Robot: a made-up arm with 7 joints. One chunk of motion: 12 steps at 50 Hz.
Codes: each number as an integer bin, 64 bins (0 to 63) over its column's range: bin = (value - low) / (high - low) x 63, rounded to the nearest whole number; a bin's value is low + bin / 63 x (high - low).
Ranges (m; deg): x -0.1..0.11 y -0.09..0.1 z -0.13..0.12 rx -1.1..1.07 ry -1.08..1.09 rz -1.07..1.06
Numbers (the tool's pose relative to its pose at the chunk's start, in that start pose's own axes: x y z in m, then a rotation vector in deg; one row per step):
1: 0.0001 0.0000 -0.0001 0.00 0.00 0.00
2: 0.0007 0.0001 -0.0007 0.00 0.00 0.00
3: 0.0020 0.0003 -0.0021 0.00 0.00 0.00
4: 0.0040 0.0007 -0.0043 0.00 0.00 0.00
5: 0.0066 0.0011 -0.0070 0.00 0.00 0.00
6: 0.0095 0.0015 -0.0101 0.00 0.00 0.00
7: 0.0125 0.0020 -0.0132 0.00 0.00 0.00
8: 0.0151 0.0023 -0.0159 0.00 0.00 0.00
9: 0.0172 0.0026 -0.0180 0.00 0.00 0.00
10: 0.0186 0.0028 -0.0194 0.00 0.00 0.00
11: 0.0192 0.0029 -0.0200 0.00 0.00 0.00
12: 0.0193 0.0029 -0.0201 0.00 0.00 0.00
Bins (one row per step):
1: 30 30 33 32 31 32
2: 30 30 33 32 31 32
3: 31 30 32 32 31 32
4: 31 30 32 32 31 32
5: 32 30 31 32 31 32
6: 33 30 30 32 31 32
7: 34 31 29 32 31 32
8: 35 31 29 32 31 32
9: 35 31 28 32 31 32
10: 36 31 28 32 31 32
11: 36 31 28 32 31 32
12: 36 31 28 32 31 32

